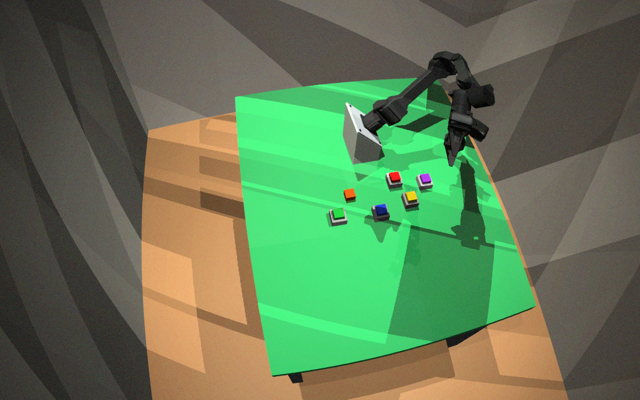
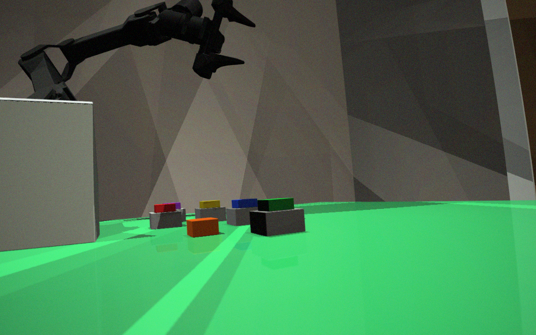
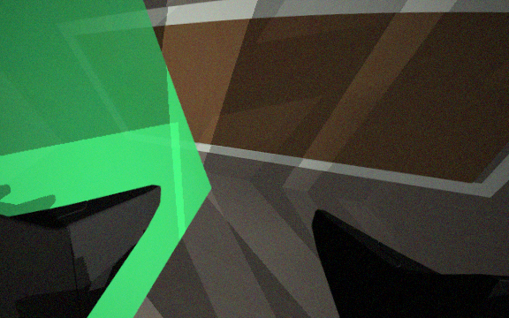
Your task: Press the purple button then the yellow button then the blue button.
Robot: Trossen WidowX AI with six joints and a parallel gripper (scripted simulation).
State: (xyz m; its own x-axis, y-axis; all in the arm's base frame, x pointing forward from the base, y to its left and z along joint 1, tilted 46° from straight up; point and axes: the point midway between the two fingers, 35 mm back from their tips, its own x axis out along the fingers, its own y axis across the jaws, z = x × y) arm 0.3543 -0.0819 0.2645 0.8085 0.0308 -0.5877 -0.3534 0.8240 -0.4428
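My gripper tip is now 340 mm above the yellow button, 110 mm past it and 20 mm to the left of it. Also, from my gripper tip: blue button 340 mm below, 130 mm to the right, 70 mm behind; then green button 340 mm below, 260 mm to the right, 80 mm behind; then red button 340 mm below, 190 mm behind, 50 mm to the right.
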